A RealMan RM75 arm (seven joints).
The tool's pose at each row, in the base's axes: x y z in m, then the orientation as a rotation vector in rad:
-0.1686 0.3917 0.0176 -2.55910 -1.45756 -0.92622
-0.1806 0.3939 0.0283 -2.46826 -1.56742 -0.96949
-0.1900 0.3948 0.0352 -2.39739 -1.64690 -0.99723
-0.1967 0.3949 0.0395 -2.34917 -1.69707 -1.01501
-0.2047 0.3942 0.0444 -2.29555 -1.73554 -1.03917
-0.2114 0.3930 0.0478 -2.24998 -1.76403 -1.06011
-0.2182 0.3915 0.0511 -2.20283 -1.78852 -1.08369
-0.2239 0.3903 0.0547 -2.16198 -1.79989 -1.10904
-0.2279 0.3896 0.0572 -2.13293 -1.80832 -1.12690
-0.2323 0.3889 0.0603 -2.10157 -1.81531 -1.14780
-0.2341 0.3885 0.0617 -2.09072 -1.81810 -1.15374
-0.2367 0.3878 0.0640 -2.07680 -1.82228 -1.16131
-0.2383 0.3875 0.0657 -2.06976 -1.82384 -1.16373
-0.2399 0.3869 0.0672 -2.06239 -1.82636 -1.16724
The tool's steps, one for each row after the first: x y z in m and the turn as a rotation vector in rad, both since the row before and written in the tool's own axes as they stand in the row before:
0.0028 -0.0083 -0.0137 0.01532 0.04221 -0.08567
0.0017 -0.0064 -0.0096 0.01293 0.03018 -0.06363
0.0010 -0.0045 -0.0065 0.00858 0.02026 -0.04133
0.0007 -0.0052 -0.0078 0.00904 0.02868 -0.03557
0.0000 -0.0044 -0.0062 0.00737 0.02539 -0.02804
0.0000 -0.0044 -0.0063 0.00657 0.02813 -0.02649
0.0008 -0.0035 -0.0059 0.00370 0.02903 -0.01751
0.0008 -0.0025 -0.0040 0.00234 0.02031 -0.01293
0.0013 -0.0026 -0.0046 0.00149 0.02299 -0.01306
0.0006 -0.0010 -0.0020 0.00123 0.00746 -0.00459
0.0009 -0.0013 -0.0032 0.00147 0.00929 -0.00634
0.0009 -0.0007 -0.0021 0.00173 0.00458 -0.00258
0.0005 -0.0007 -0.0021 0.00103 0.00466 -0.00351

